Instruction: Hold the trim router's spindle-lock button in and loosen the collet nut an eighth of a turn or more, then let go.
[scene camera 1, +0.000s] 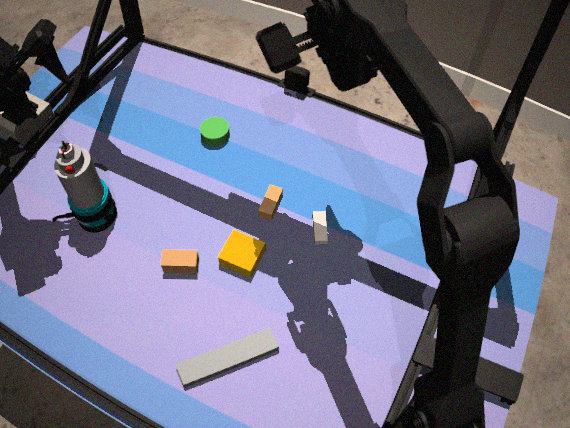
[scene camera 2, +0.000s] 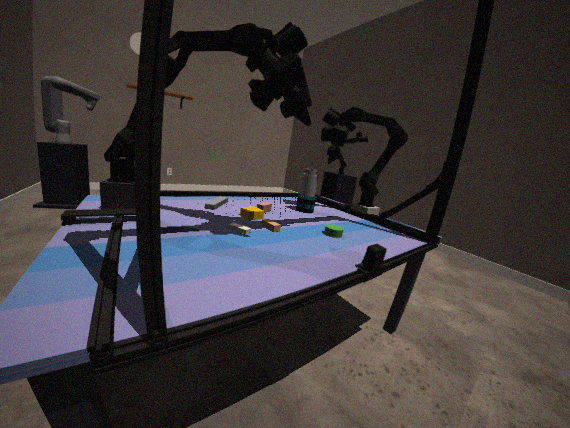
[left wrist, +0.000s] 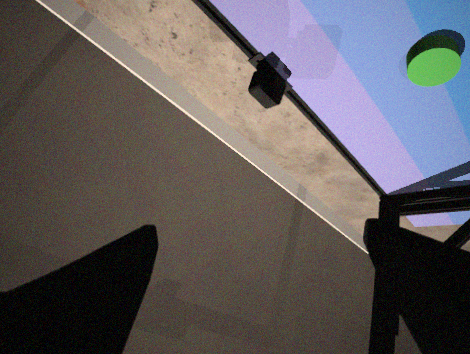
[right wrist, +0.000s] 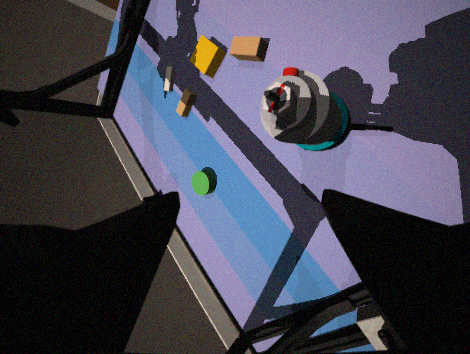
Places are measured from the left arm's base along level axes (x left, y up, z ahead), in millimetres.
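Pixels of known places: left gripper, fingertip midpoint: (scene camera 2: 309, 116) (left wrist: 260, 232) (right wrist: 3, 127); right gripper, fingertip midpoint: (scene camera 1: 52, 100) (scene camera 2: 329, 157) (right wrist: 250, 197); left arm's base, link origin: (scene camera 2: 122, 180); right arm's base, link origin: (scene camera 2: 365, 205).
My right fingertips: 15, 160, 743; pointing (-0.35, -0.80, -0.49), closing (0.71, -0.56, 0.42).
For each thing: its top centre in the pictures, then the offset to it from my right fingertips, as dx, dy, dz.
- trim router, top centre: (right wrist: 265, 93) (scene camera 1: 62, 141) (scene camera 2: 312, 162) +30, -31, -60
- collet nut, top centre: (right wrist: 266, 93) (scene camera 1: 62, 141) +30, -31, -60
- green disc, top centre: (left wrist: 433, 68) (scene camera 1: 214, 127) (right wrist: 200, 183) (scene camera 2: 334, 227) -251, -219, -99
- yellow block, top centre: (scene camera 1: 241, 249) (right wrist: 202, 54) (scene camera 2: 252, 209) -87, -216, -325
- small white block, top centre: (scene camera 1: 320, 225) (scene camera 2: 239, 226) (right wrist: 167, 78) -217, -232, -390
- long grey bar, top centre: (scene camera 1: 226, 356) (scene camera 2: 217, 200) +63, -226, -430
The trim router (scene camera 1: 82, 185) (scene camera 2: 309, 186) (right wrist: 317, 112) stands upright, its grey body on a teal and black lower part and its spindle end up. Its red spindle-lock button (scene camera 1: 69, 169) (right wrist: 291, 71) is on the side of the grey top. The collet nut (scene camera 1: 65, 150) (right wrist: 276, 100), dark with red marks, is at the top. My right gripper (right wrist: 250, 197) is open and empty, above the table and apart from the router. My left gripper (left wrist: 260, 232) is open and empty, high near the table's far edge in scene camera 1, well away from the router.
A green disc (scene camera 1: 214, 129) (right wrist: 201, 183), a yellow block (scene camera 1: 241, 252), two orange blocks (scene camera 1: 179, 260) (scene camera 1: 270, 202), a small white block (scene camera 1: 320, 227) and a long grey bar (scene camera 1: 227, 357) lie on the table. Black frame bars (scene camera 2: 150, 165) (right wrist: 127, 55) rise at the table's edges.
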